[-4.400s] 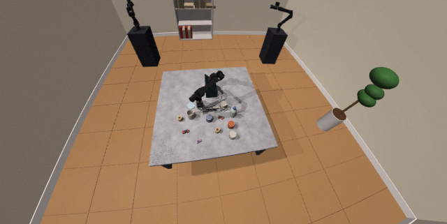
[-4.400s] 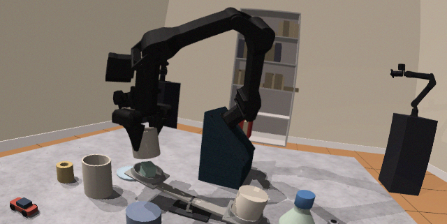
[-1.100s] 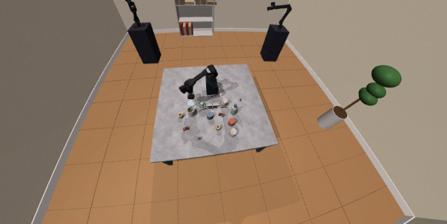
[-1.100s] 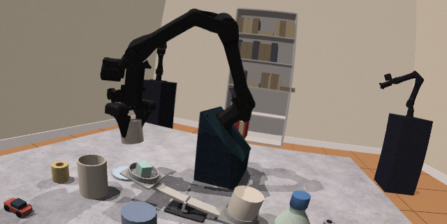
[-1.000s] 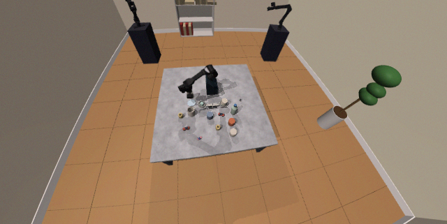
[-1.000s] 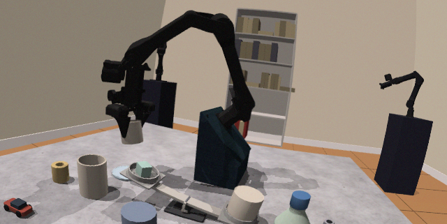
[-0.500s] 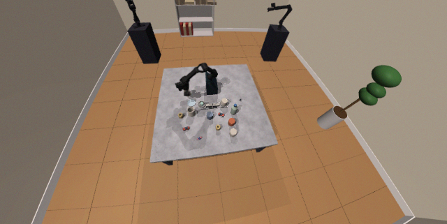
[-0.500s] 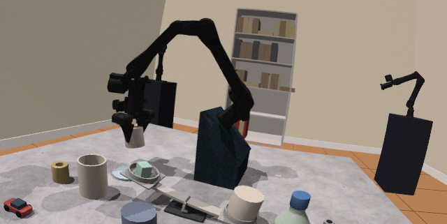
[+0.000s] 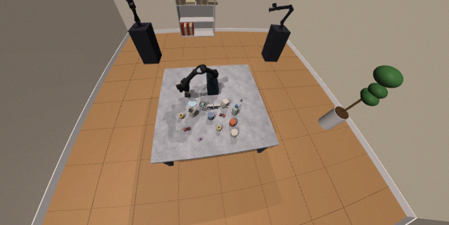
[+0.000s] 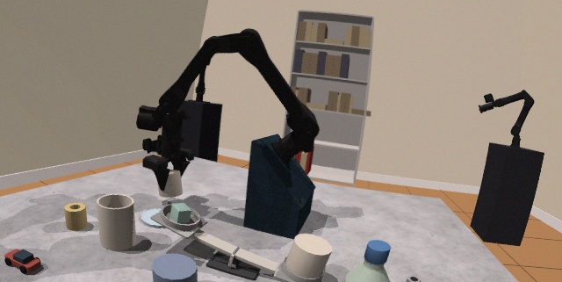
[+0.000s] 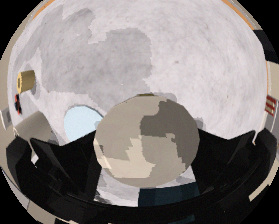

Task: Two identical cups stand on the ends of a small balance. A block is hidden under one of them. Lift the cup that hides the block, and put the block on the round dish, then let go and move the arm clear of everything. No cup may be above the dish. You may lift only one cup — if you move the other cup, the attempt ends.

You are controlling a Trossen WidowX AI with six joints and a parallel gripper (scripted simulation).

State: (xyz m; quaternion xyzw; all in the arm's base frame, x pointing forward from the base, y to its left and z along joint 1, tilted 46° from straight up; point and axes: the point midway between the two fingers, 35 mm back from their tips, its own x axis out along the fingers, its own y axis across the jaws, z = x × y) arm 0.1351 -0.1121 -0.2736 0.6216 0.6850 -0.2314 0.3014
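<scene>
The block lies 180 mm to the left of my gripper tip, 170 mm ahead of it and 30 mm above it. Also, from my gripper tip: pale blue round dish 100 mm ahead, 50 mm to the left, 50 mm below; then balance 300 mm to the left, 160 mm ahead, 10 mm below; then open beige cylinder 250 mm ahead, 60 mm to the left, 10 mm below.
</scene>
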